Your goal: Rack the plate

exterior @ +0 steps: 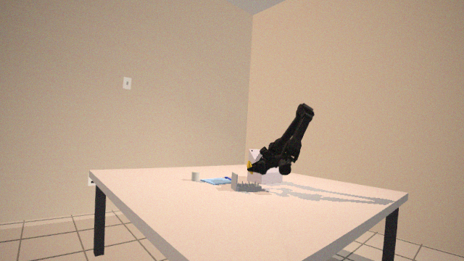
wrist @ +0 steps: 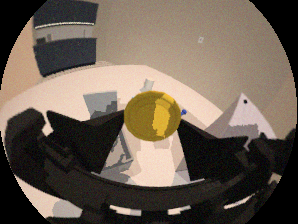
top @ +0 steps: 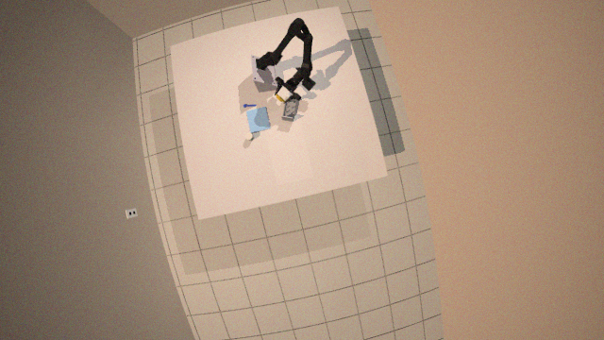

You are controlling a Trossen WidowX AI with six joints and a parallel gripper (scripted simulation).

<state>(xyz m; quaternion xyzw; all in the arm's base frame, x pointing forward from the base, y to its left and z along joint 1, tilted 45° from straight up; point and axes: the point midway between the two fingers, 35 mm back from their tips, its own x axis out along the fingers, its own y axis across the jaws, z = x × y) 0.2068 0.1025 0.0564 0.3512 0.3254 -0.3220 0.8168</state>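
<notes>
Right now my gripper tip is 70 mm above the grey dish rack, 50 mm to the right of it and 50 mm short of it. Also, from my gripper tip: light blue mat: 160 mm to the right, 90 mm below, 80 mm ahead; blue spoon: 210 mm to the right, 90 mm below, 20 mm behind; yellow plate: 10 mm to the left.
</notes>
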